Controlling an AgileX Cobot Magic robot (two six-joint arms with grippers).
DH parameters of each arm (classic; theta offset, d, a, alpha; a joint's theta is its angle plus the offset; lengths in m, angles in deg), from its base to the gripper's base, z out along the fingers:
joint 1: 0 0.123 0 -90
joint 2: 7.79 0 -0.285 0
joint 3: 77.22 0 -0.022 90
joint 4: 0 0.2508 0 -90
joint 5: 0 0 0.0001 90
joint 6: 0 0.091 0 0
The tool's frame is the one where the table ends.
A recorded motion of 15 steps. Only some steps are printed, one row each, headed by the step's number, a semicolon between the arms.
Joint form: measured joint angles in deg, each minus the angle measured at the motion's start. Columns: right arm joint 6, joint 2, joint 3, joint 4, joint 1, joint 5; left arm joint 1, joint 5, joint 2, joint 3, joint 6, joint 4.
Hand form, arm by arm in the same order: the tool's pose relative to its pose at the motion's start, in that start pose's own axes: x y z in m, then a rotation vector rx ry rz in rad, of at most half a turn. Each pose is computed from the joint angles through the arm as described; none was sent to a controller.
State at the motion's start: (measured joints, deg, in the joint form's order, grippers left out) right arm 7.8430 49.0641 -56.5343 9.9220 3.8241 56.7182; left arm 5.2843 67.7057 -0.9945 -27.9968 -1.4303 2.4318
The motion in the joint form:
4: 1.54 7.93 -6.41 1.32 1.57 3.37; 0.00 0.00 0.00 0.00 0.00 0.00
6: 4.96 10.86 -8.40 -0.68 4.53 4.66; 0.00 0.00 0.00 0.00 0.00 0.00
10: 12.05 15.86 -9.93 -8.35 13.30 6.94; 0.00 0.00 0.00 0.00 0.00 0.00
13: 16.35 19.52 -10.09 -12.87 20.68 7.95; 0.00 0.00 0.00 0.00 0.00 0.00
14: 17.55 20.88 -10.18 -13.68 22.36 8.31; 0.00 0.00 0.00 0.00 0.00 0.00
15: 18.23 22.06 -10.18 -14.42 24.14 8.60; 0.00 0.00 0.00 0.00 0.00 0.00
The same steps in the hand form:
4: -0.0248 0.0108 0.0171 -0.0218 0.0941 0.0235; 0.0000 0.0000 0.0000 0.0000 0.0000 0.0000
6: -0.0299 0.0185 0.0264 -0.0136 0.1412 0.0287; 0.0000 0.0000 0.0000 0.0000 0.0000 0.0000
10: -0.0266 0.0381 0.0492 0.0436 0.2420 -0.0331; 0.0000 0.0000 0.0000 0.0000 0.0000 0.0000
13: -0.0165 0.0587 0.0674 0.0696 0.3125 -0.1063; 0.0000 0.0000 0.0000 0.0000 0.0000 0.0000
14: -0.0134 0.0643 0.0739 0.0790 0.3372 -0.1192; 0.0000 0.0000 0.0000 0.0000 0.0000 0.0000
15: -0.0095 0.0702 0.0795 0.0844 0.3598 -0.1422; 0.0000 0.0000 0.0000 0.0000 0.0000 0.0000

